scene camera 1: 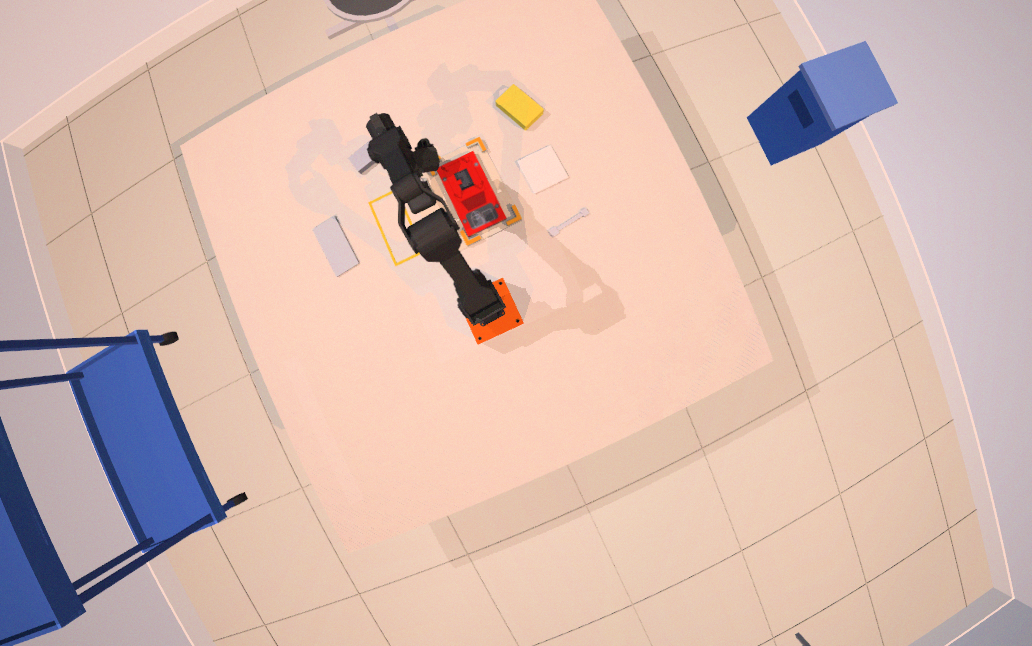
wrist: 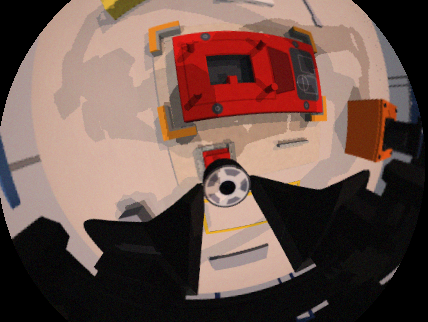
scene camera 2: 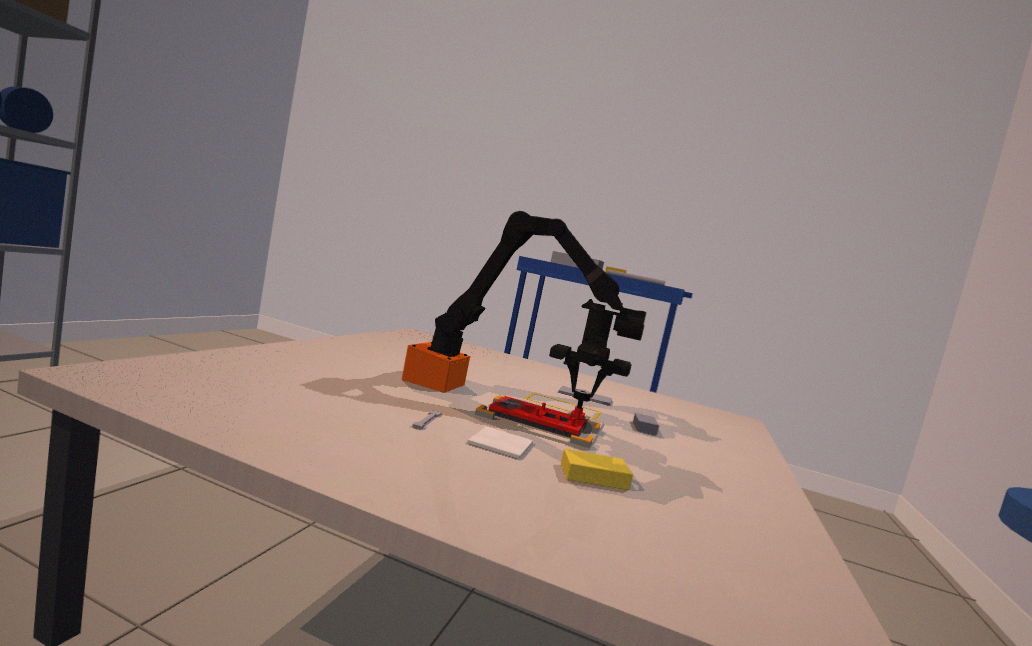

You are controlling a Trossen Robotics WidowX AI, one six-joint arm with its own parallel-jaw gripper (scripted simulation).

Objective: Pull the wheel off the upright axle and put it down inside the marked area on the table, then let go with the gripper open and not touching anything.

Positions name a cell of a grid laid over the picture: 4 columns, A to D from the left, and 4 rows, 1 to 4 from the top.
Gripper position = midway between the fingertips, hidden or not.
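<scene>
There's a grey wheel (wrist: C3) to be seen, and a white plate (scene camera 1: C2), (scene camera 2: B3). You also get a yellow block (scene camera 1: C1), (scene camera 2: C3). As for the gripper (scene camera 1: B2), (scene camera 2: C3), (wrist: C3), it's visible too.
</scene>
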